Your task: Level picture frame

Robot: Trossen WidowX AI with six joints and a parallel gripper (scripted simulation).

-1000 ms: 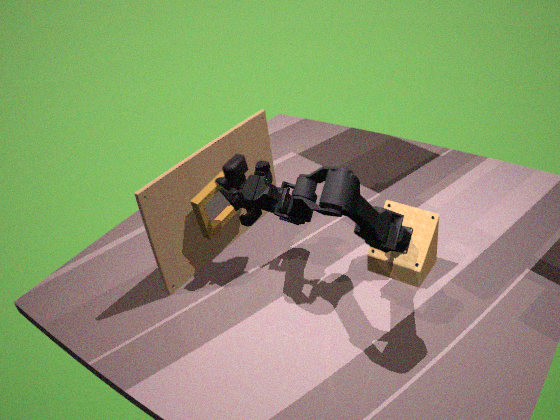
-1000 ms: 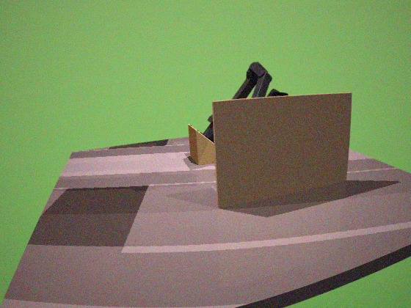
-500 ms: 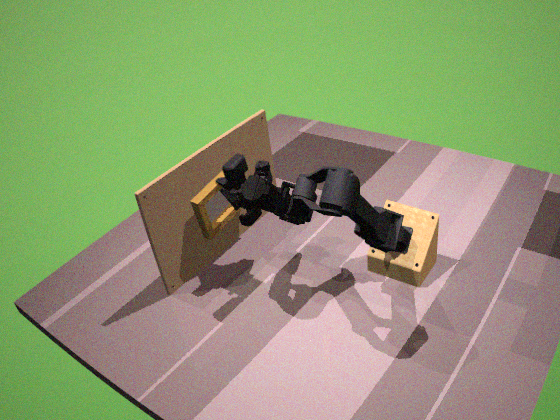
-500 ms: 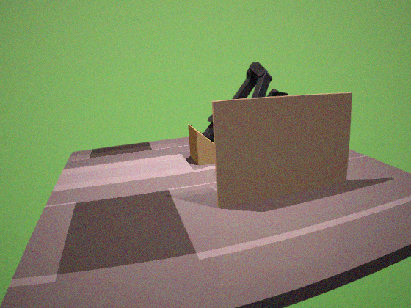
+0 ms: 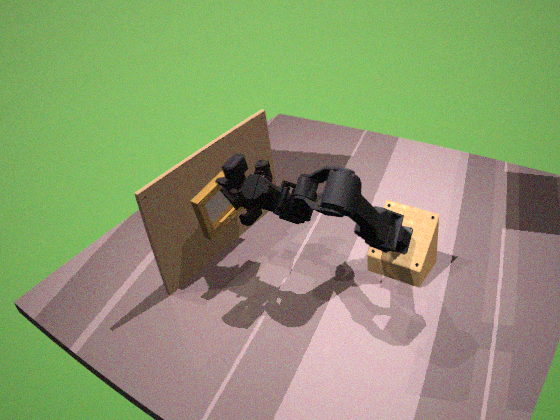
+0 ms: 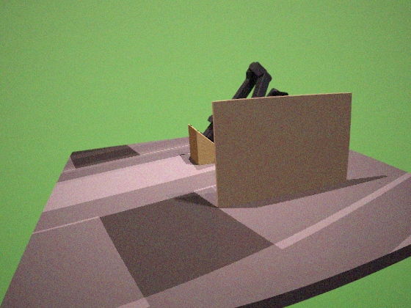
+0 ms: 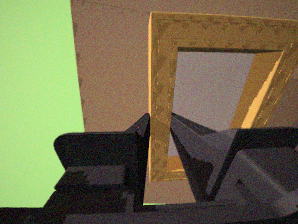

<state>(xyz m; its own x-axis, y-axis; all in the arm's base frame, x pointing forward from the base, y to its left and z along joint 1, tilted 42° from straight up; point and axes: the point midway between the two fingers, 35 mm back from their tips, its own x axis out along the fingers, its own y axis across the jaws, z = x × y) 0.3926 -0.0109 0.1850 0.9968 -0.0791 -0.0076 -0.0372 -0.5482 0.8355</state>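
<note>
Right now the picture frame is 50 mm below my gripper tip and 10 mm ahead of it. Also, from my gripper tip: tan wall panel (60 mm below, 20 mm ahead, 10 mm to the right).
</note>
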